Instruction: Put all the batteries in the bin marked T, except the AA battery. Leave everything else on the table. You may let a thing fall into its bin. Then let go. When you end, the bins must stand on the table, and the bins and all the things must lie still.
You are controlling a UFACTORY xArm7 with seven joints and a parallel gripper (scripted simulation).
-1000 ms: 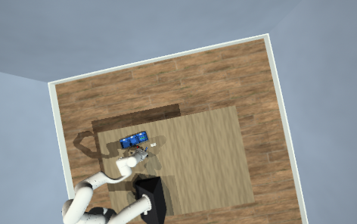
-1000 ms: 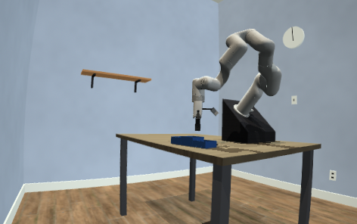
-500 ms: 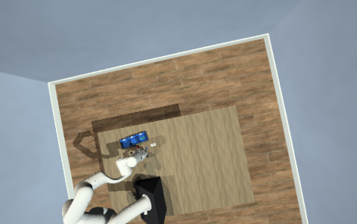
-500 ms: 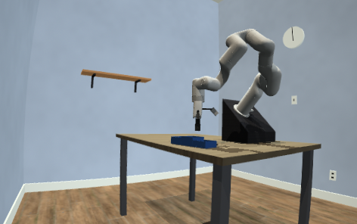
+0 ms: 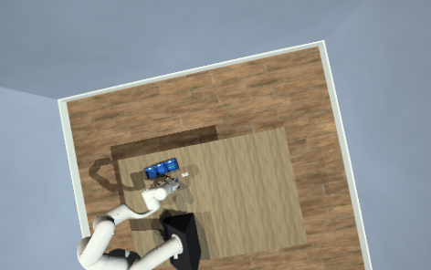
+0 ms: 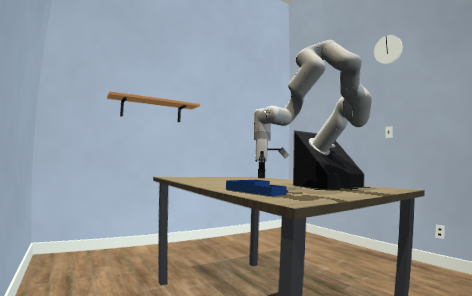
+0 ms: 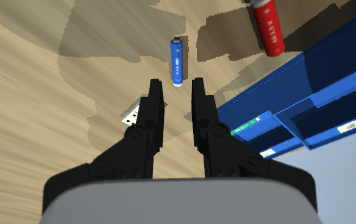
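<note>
My hand is 60 mm above the small blue battery. Also, from my hand: red battery (20 mm ahead, 80 mm to the left, 60 mm below); small green battery (110 mm ahead, 10 mm to the left, 60 mm below); white domino (30 mm ahead, 70 mm to the right, 60 mm below).
</note>
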